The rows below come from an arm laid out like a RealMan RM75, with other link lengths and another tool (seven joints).
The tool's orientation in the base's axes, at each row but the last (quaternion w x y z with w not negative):
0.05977, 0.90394, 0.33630, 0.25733
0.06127, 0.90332, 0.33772, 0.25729
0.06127, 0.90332, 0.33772, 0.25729
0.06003, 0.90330, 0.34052, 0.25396
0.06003, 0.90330, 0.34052, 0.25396
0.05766, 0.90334, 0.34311, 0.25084
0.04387, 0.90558, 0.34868, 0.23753
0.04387, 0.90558, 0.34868, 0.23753
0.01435, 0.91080, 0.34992, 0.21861
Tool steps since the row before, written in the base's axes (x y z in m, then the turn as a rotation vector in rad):
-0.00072, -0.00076, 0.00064, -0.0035, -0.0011, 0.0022
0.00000, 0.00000, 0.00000, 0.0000, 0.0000, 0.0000
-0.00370, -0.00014, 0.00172, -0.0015, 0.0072, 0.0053
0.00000, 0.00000, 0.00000, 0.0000, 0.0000, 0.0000
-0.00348, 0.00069, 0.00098, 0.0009, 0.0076, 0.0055
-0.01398, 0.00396, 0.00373, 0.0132, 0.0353, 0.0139
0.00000, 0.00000, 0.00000, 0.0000, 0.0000, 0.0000
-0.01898, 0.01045, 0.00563, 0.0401, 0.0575, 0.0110
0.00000, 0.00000, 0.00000, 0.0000, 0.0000, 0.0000
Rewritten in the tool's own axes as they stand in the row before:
-0.00068, 0.00035, -0.00096, -0.0020, -0.0006, -0.0037
0.00000, 0.00000, 0.00000, 0.0000, 0.0000, 0.0000
-0.00173, -0.00154, -0.00336, 0.0059, -0.0049, -0.0049
0.00000, 0.00000, 0.00000, 0.0000, 0.0000, 0.0000
-0.00137, -0.00228, -0.00254, 0.0078, -0.0037, -0.0038
-0.00482, -0.01023, -0.00986, 0.0371, -0.0151, -0.0032
0.00000, 0.00000, 0.00000, 0.0000, 0.0000, 0.0000
-0.00316, -0.01808, -0.01282, 0.0677, -0.0161, 0.0137
0.00000, 0.00000, 0.00000, 0.0000, 0.0000, 0.0000

